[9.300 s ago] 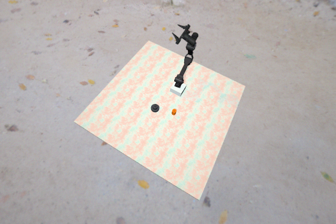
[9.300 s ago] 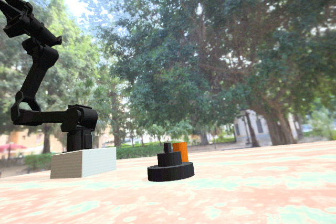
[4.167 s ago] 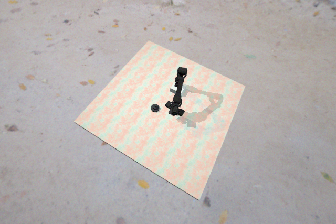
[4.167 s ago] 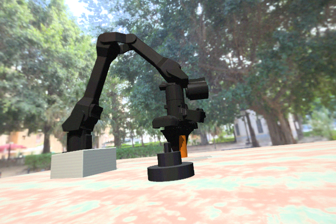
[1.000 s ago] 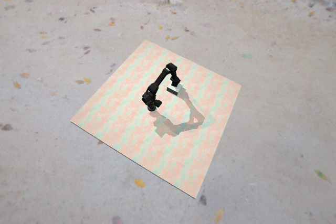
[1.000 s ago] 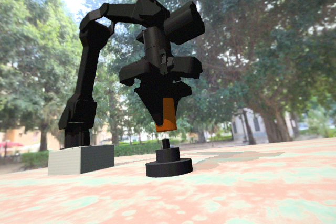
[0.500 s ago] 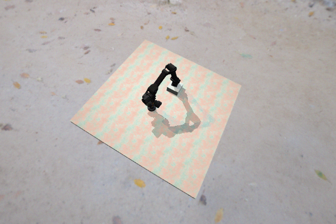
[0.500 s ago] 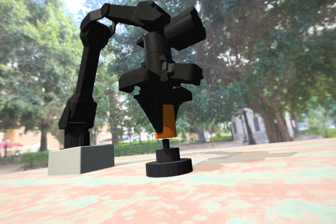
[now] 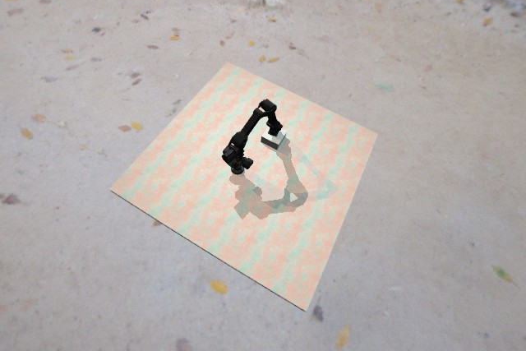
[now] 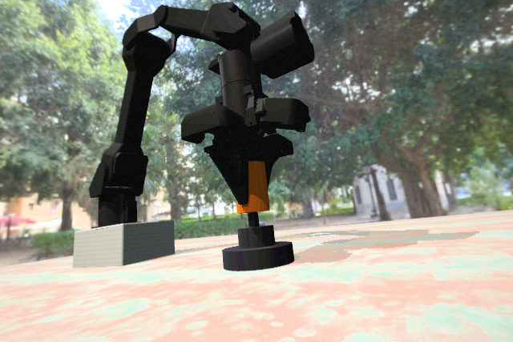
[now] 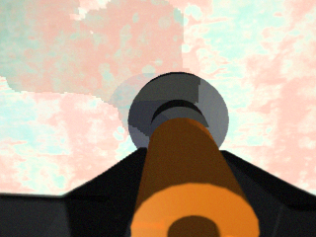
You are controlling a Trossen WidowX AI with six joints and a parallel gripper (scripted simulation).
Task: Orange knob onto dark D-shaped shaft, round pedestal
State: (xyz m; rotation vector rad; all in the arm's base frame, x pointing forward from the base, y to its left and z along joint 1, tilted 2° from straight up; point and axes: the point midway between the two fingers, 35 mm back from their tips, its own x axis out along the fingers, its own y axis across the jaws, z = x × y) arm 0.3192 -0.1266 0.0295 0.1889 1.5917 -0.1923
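Right now the orange knob is 20 mm above my gripper tip. Round my gripper tip: round pedestal 40 mm below.
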